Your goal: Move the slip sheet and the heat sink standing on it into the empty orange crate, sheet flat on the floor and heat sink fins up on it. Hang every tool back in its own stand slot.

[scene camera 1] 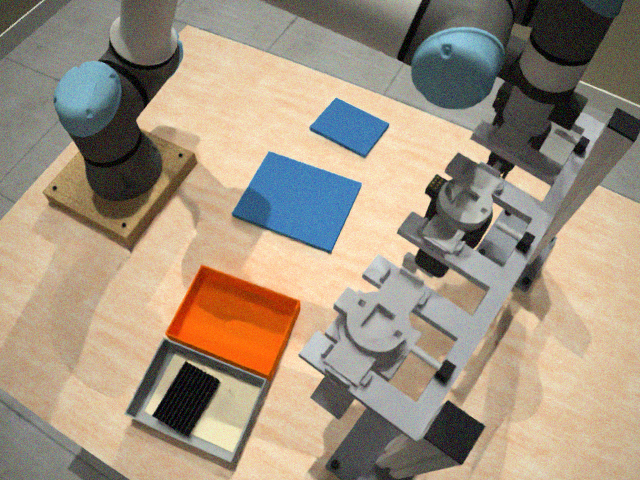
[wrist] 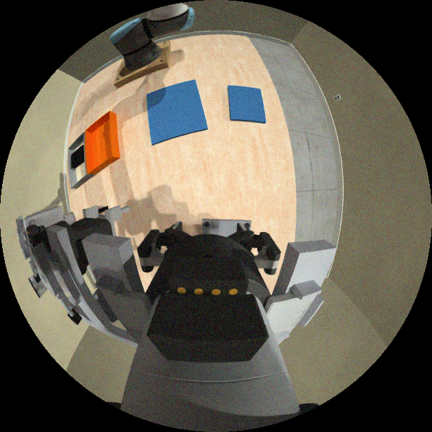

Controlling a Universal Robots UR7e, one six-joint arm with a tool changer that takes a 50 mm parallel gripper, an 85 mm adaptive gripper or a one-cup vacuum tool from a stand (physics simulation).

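Places are measured from the arm's base along level axes (x ahead, y left, z up), in metres.
Pixels of known places: arm's base, origin of the base link: (scene camera 1: 125,169).
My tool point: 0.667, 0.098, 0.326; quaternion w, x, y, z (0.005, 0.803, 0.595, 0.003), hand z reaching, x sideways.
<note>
For each thing: its top centre in the pictures, then the offset to it from my tool point, as dx, dy, dz. "spot": a spot on its surface instead.
- black finned heat sink, middle of its top: (scene camera 1: 184,396) -0.350, -0.451, -0.326
- cream slip sheet, middle of its top: (scene camera 1: 202,400) -0.329, -0.443, -0.356
- grey crate, surface spot: (scene camera 1: 147,380) spot: -0.423, -0.449, -0.336
- empty orange crate, middle of its top: (scene camera 1: 214,356) -0.332, -0.375, -0.318
- large blue plate, middle of its top: (scene camera 1: 297,197) -0.324, -0.026, -0.351
- smaller blue plate, middle of its top: (scene camera 1: 349,125) -0.287, +0.189, -0.351
The black finned heat sink (scene camera 1: 187,398) (wrist: 77,156) stands fins up on the cream slip sheet (scene camera 1: 232,408), towards one side of it. The sheet lies flat in the grey crate (scene camera 1: 147,380). The empty orange crate (scene camera 1: 235,330) (wrist: 101,145) is right beside the grey one. My gripper (wrist: 209,262), with black jointed fingers, is on the arm's end at the far slot of the tool stand (scene camera 1: 478,330). Its fingers are spread wide with nothing seen between them. In the scene view the arm and the stand mostly hide it. Two other tools (scene camera 1: 465,201) (scene camera 1: 377,325) hang in the middle and near slots.
A large blue plate (scene camera 1: 302,201) (wrist: 176,112) and a smaller blue plate (scene camera 1: 349,127) (wrist: 246,104) lie on the table. Another arm on a wooden base (scene camera 1: 160,180) (wrist: 145,71) stands at the left. Stand prongs (wrist: 305,265) flank my gripper closely on both sides.
</note>
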